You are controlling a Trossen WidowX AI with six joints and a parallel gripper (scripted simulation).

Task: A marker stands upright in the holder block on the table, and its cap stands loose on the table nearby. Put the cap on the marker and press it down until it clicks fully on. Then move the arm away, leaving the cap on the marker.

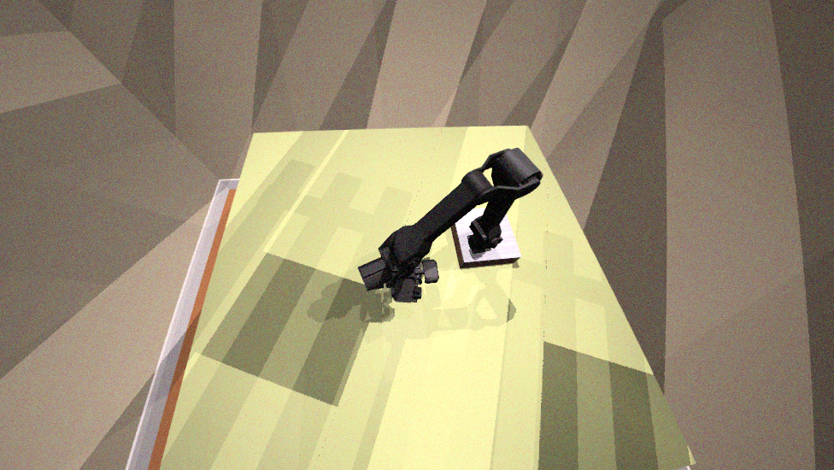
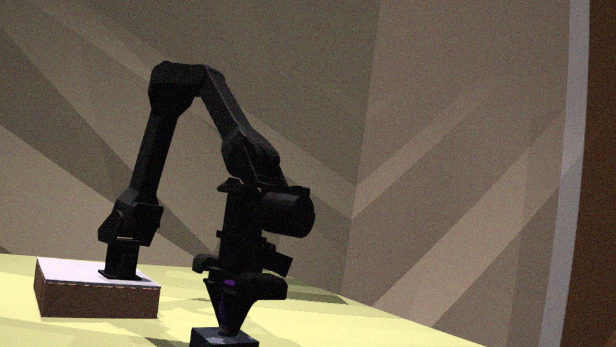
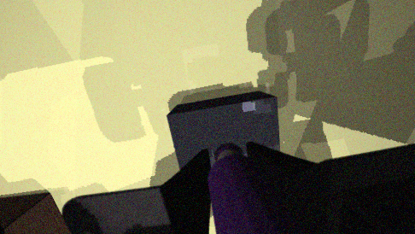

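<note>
Now: gripper tip 50 mm below the purple marker cap.
</note>
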